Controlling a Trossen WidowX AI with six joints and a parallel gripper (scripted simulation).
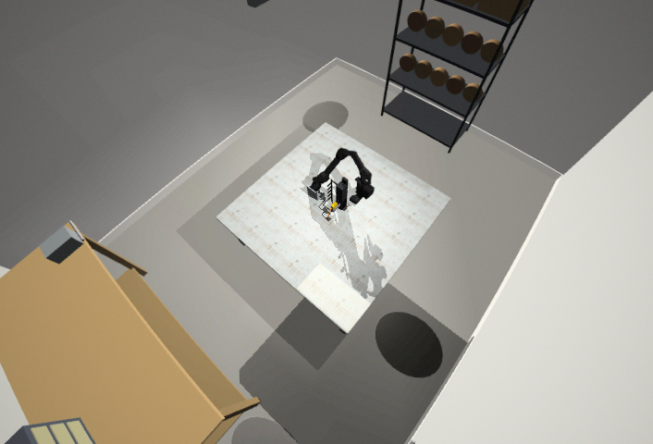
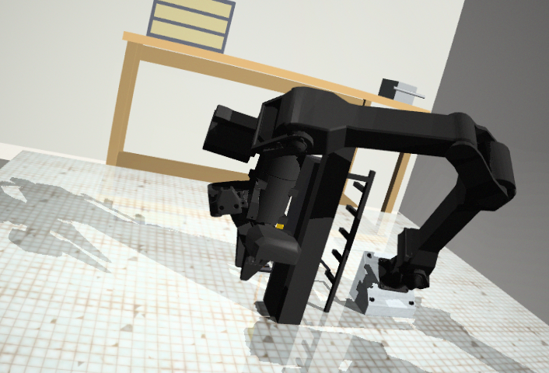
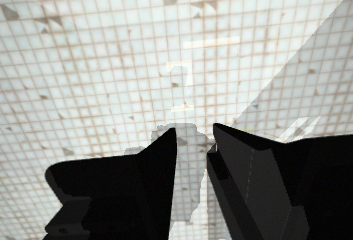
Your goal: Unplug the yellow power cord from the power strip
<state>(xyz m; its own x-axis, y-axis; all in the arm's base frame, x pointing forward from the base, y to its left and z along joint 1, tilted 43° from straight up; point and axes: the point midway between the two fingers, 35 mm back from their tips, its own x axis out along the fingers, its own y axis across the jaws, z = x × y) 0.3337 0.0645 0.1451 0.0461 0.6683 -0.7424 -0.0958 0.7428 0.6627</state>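
My gripper tip is now 11 cm past the yellow plug, 15 cm to the left of it and 1 cm below it.
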